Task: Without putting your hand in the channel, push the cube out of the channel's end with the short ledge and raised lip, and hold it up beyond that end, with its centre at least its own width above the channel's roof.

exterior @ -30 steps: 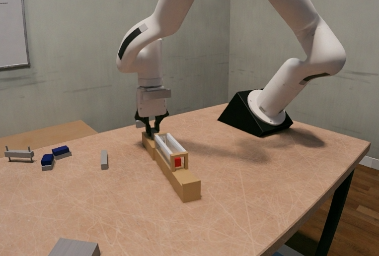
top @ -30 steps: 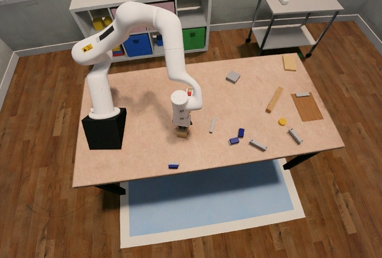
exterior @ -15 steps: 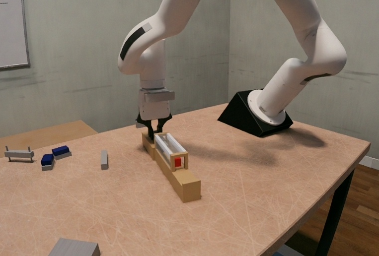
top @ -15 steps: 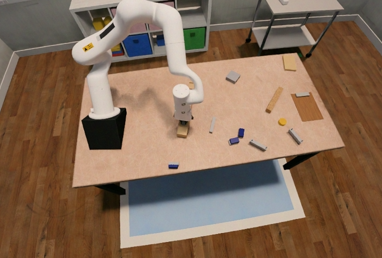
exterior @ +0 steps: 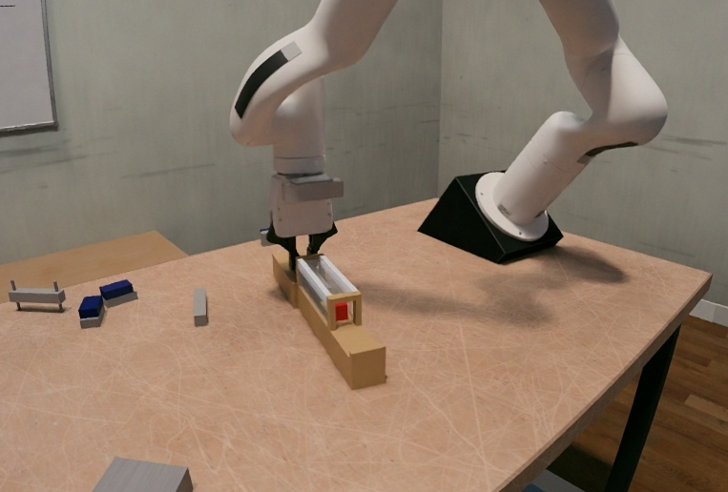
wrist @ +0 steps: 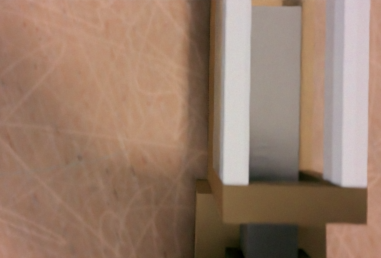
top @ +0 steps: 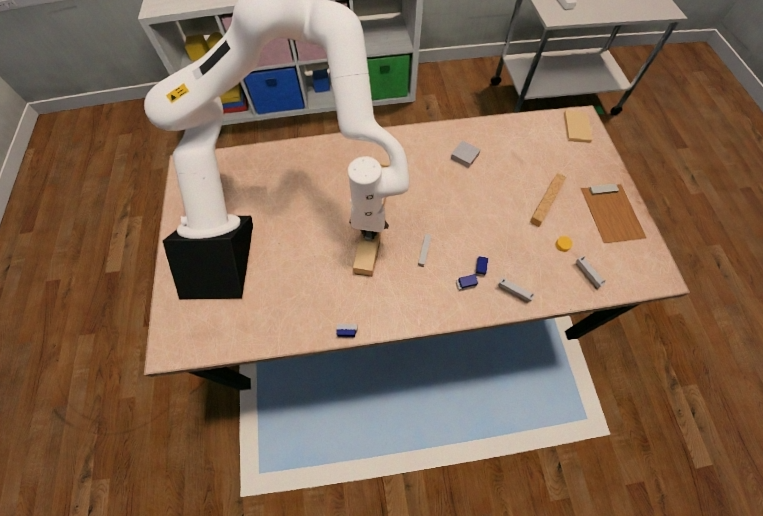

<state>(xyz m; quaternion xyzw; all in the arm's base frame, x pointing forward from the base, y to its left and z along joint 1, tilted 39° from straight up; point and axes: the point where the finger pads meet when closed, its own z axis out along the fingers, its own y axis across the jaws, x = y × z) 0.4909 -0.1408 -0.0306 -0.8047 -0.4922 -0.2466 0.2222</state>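
The pale grey bar lies 170 mm ahead of my hand, 80 mm to the right of it and 60 mm below it. The rest, counted from my hand: wooden channel: 110 mm to the left, 50 mm ahead, 10 mm below; blue block: 280 mm to the right, 140 mm behind, 50 mm below; red cube: 160 mm to the left, 70 mm ahead, 10 mm below.
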